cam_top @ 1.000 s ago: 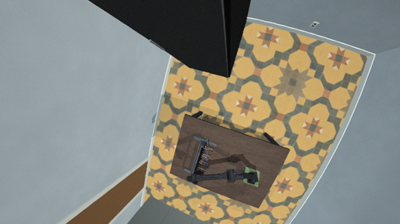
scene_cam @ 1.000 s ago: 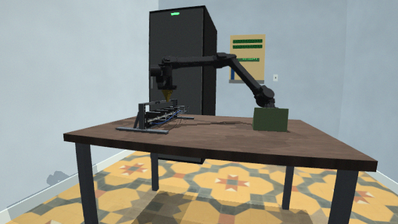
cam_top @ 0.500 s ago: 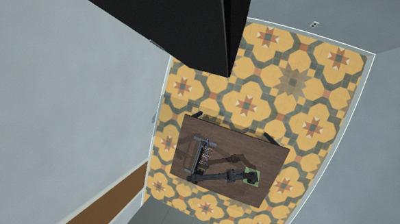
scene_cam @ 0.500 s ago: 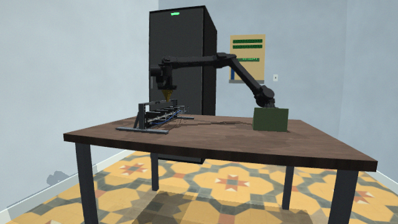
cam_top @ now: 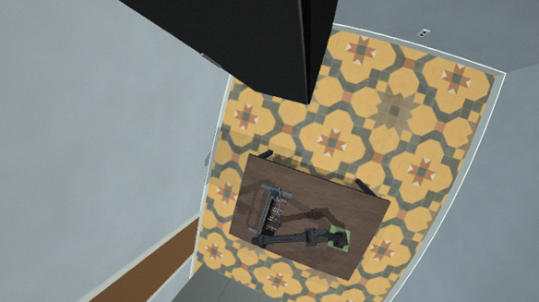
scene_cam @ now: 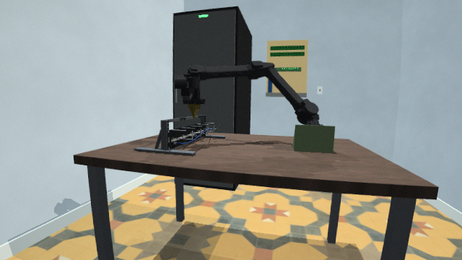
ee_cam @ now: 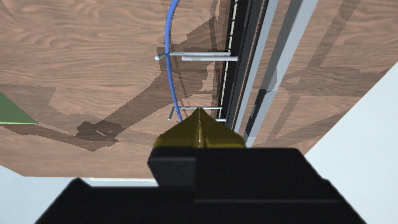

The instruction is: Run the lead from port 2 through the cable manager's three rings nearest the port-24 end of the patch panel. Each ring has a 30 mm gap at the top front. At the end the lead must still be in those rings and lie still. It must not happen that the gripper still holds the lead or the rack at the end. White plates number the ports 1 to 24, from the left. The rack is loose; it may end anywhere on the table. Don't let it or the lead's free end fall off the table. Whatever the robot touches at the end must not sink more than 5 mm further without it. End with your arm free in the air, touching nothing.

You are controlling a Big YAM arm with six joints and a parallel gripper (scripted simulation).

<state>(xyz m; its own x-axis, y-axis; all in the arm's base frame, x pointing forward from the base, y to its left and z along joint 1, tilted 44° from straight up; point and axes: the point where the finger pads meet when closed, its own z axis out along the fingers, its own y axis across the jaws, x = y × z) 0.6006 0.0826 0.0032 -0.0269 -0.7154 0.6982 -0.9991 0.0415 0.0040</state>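
Now: hand 8 cm above the rack, 6 cm short of it and 5 cm to the left of it.
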